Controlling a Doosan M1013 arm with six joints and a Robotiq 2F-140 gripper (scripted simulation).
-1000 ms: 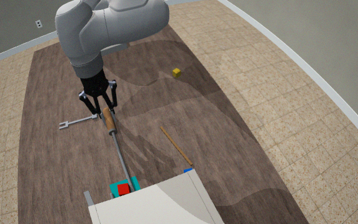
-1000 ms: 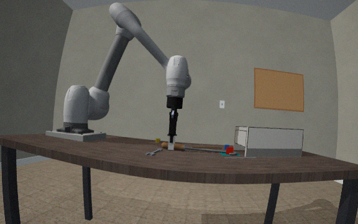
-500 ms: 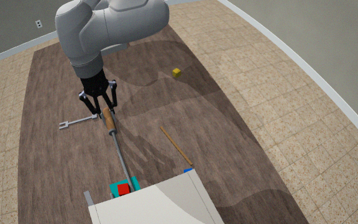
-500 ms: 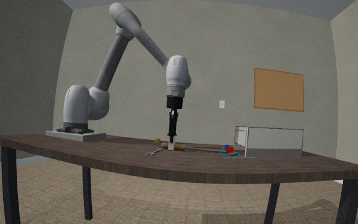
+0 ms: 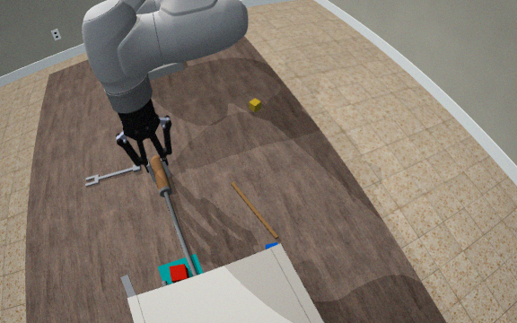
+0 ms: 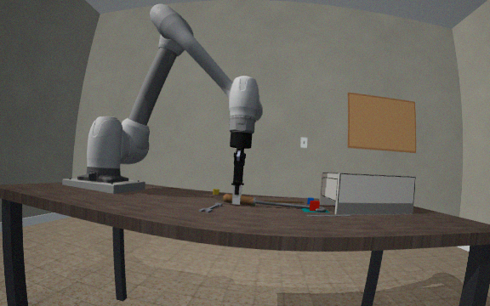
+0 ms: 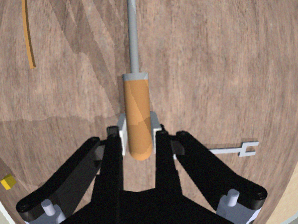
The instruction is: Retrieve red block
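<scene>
Now: hand 130 mm short of the hook tool, 40 mm to the left of it and 20 mm above it. Also, from my hand: grey wrench 130 mm to the right, 70 mm behind, 40 mm below; thin wooden stick 180 mm ahead, 170 mm to the left, 40 mm below; red block 270 mm ahead, 40 mm to the right, 20 mm below.
</scene>
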